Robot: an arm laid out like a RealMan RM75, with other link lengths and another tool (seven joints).
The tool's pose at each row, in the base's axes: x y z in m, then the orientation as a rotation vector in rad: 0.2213, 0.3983, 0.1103, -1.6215, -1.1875, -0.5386; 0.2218, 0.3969, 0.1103, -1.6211, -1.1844, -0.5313; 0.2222, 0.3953, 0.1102, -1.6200, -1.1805, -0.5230; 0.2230, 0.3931, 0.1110, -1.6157, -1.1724, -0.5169; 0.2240, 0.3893, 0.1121, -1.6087, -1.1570, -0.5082; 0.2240, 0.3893, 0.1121, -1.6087, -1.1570, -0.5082; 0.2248, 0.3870, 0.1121, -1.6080, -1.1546, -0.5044; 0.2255, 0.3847, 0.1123, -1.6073, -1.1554, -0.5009; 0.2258, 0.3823, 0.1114, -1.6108, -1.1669, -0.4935; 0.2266, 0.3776, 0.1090, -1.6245, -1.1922, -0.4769; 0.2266, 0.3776, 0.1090, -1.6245, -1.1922, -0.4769; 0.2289, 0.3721, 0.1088, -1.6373, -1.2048, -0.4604; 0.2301, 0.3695, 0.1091, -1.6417, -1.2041, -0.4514
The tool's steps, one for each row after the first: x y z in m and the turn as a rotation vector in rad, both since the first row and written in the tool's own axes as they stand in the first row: -0.0004, 0.0004, -0.0014, 0.0044, -0.0014, 0.0052; -0.0010, 0.0009, -0.0028, 0.0098, -0.0025, 0.0112; -0.0010, 0.0012, -0.0053, 0.0169, 0.0015, 0.0180; -0.0014, 0.0016, -0.0093, 0.0280, 0.0098, 0.0299; -0.0014, 0.0016, -0.0093, 0.0280, 0.0098, 0.0299; -0.0020, 0.0023, -0.0116, 0.0307, 0.0097, 0.0330; -0.0026, 0.0029, -0.0138, 0.0330, 0.0079, 0.0339; -0.0042, 0.0035, -0.0157, 0.0333, -0.0042, 0.0309; -0.0079, 0.0054, -0.0192, 0.0294, -0.0337, 0.0260; -0.0079, 0.0054, -0.0192, 0.0294, -0.0337, 0.0260; -0.0095, 0.0075, -0.0245, 0.0269, -0.0549, 0.0291; -0.0099, 0.0085, -0.0272, 0.0281, -0.0608, 0.0349
